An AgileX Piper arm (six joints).
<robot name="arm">
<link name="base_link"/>
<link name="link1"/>
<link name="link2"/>
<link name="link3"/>
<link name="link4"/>
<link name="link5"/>
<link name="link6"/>
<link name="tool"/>
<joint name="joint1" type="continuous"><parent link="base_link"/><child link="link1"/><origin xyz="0 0 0.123" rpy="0 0 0"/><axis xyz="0 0 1"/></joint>
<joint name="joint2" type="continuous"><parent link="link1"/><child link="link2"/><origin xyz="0 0 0" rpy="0 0 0"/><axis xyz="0 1 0"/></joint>
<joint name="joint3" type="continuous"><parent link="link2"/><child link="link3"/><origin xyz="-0.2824 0 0.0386" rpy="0 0 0"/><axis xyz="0 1 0"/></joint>
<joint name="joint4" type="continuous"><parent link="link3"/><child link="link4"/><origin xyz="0.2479 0 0.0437" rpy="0 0 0"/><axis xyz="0.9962 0 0.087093"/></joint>
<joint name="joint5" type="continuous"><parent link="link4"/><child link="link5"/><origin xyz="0 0 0" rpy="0 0 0"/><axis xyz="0 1 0"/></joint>
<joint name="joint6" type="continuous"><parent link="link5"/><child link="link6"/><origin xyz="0.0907 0 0.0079" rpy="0 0 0"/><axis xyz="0.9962 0 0.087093"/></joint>
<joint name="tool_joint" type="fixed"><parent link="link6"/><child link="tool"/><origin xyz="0 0 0" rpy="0 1.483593 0"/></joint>
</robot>
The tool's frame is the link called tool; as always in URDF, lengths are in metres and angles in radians. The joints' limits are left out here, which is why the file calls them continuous.
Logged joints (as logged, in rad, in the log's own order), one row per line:
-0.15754, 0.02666, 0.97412, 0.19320, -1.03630, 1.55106
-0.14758, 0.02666, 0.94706, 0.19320, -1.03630, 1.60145
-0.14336, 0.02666, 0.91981, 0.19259, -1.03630, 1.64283
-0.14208, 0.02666, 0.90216, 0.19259, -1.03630, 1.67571
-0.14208, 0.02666, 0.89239, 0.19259, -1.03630, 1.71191
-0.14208, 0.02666, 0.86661, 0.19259, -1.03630, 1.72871
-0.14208, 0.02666, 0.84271, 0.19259, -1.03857, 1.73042
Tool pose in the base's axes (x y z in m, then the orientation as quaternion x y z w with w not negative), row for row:
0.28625, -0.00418, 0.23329, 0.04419, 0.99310, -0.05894, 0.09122
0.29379, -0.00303, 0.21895, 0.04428, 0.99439, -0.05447, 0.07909
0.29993, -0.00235, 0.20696, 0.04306, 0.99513, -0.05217, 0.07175
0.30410, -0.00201, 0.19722, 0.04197, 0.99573, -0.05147, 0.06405
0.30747, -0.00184, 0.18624, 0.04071, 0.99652, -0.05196, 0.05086
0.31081, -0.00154, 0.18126, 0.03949, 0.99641, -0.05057, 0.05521
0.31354, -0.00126, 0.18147, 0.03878, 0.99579, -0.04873, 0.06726
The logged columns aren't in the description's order. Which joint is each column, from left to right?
Columns, left to right: joint4, joint1, joint5, joint6, joint3, joint2.
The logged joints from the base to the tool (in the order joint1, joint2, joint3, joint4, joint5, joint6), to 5 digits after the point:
0.02666, 1.55106, -1.03630, -0.15754, 0.97412, 0.19320
0.02666, 1.60145, -1.03630, -0.14758, 0.94706, 0.19320
0.02666, 1.64283, -1.03630, -0.14336, 0.91981, 0.19259
0.02666, 1.67571, -1.03630, -0.14208, 0.90216, 0.19259
0.02666, 1.71191, -1.03630, -0.14208, 0.89239, 0.19259
0.02666, 1.72871, -1.03630, -0.14208, 0.86661, 0.19259
0.02666, 1.73042, -1.03857, -0.14208, 0.84271, 0.19259

